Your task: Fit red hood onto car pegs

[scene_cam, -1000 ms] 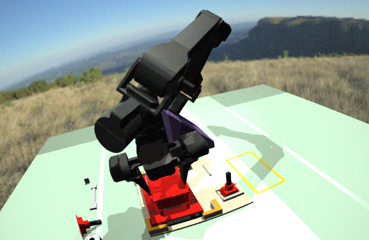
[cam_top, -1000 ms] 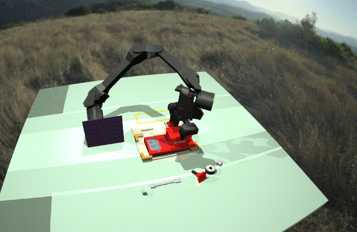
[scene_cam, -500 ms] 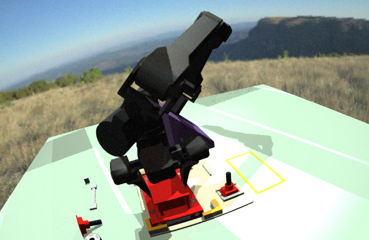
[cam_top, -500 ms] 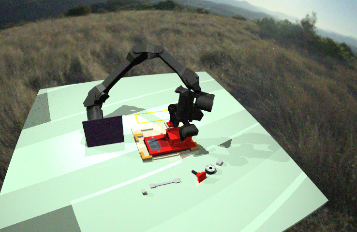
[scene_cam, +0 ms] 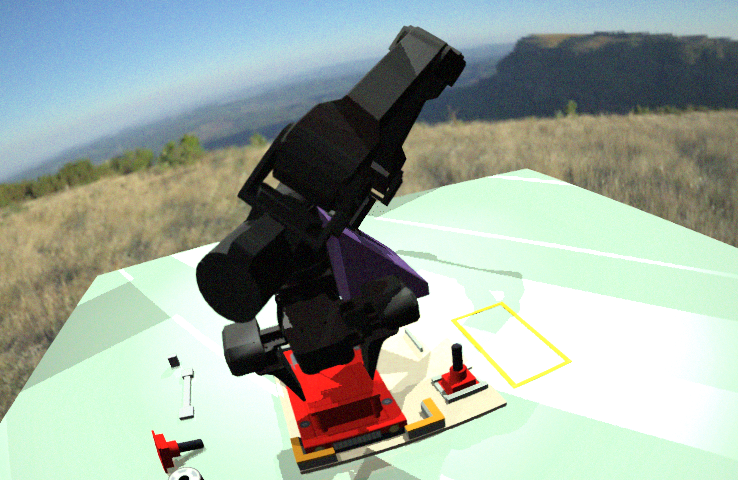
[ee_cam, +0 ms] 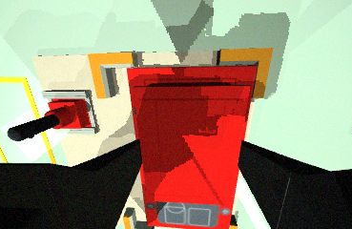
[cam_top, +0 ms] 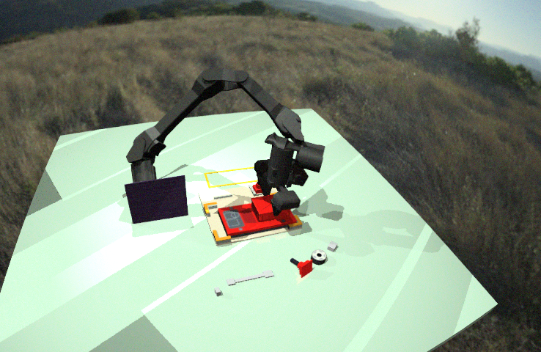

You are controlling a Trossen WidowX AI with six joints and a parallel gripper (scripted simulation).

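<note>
The grey engine block is 20 mm below my gripper tip. Round my gripper tip: red hood (10 mm above); then wheel (90 mm ahead, 180 mm to the right, 40 mm below); then beige jig (50 mm behind, 30 mm to the left, 30 mm below).
</note>
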